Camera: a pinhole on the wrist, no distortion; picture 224 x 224 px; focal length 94.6 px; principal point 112.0 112.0 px. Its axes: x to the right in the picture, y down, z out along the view. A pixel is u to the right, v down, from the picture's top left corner.
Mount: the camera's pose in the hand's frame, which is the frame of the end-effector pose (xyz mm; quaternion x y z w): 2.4 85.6 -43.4 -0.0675 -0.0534 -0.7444 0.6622
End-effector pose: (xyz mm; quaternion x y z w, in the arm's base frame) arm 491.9 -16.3 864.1 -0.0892 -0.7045 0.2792 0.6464
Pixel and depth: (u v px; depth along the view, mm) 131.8 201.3 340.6
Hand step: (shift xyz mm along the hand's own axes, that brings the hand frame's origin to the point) 323.7 35.6 301.2
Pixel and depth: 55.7 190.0 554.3
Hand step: 510.3 448.4 441.7
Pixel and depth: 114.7 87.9 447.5
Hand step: -98.9 162.1 400.8
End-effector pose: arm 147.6 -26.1 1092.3 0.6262 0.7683 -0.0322 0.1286
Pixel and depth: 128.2 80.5 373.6
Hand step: -117.3 100.7 336.8
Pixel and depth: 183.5 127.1 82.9
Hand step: 10.9 36.7 48.9
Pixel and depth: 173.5 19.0 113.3
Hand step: -113.2 45.7 81.9
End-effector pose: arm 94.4 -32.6 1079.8 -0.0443 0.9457 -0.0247 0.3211
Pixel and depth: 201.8 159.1 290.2
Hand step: 123.1 -151.9 288.2
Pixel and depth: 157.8 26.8 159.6
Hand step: -144.4 53.8 128.5
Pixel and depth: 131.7 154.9 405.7
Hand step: 187.6 49.9 368.9
